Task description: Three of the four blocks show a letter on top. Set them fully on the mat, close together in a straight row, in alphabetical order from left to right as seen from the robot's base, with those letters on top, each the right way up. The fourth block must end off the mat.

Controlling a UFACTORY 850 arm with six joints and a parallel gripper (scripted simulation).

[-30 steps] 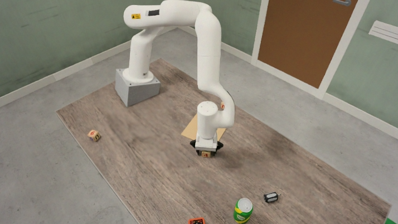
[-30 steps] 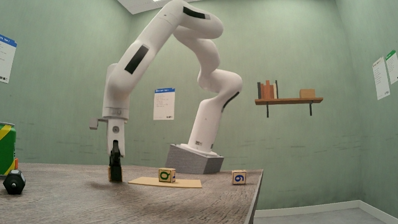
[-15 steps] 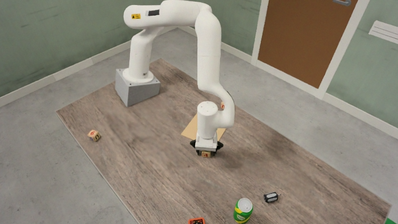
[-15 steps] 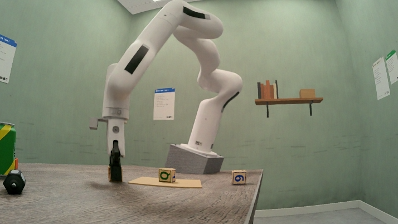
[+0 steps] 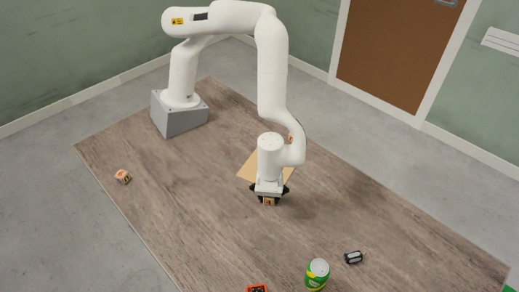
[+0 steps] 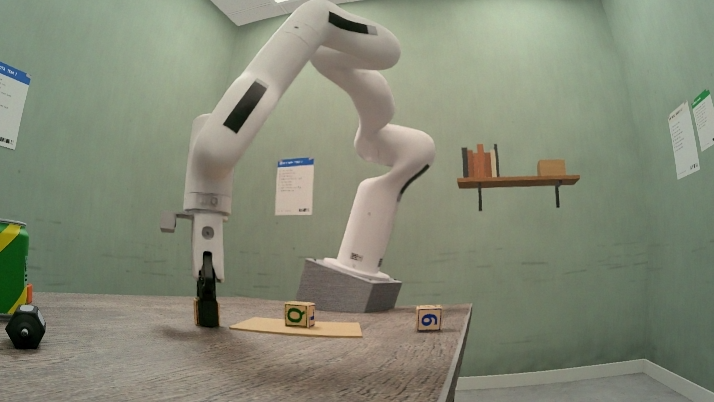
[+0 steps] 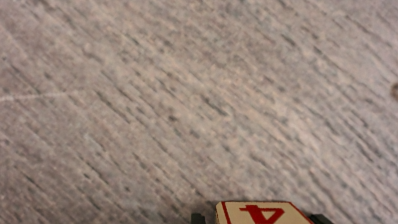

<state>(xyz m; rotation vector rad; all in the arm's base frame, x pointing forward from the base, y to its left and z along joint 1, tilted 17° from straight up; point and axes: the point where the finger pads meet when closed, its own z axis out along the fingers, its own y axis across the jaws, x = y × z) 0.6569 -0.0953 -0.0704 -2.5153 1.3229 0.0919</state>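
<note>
My hand is right at the D block. Round my hand: tan mat (11 cm behind, 12 cm to the left, 2 cm below); then black object (37 cm ahead, 1 cm to the left); then green can (31 cm ahead, 15 cm to the right, 4 cm above).
</note>
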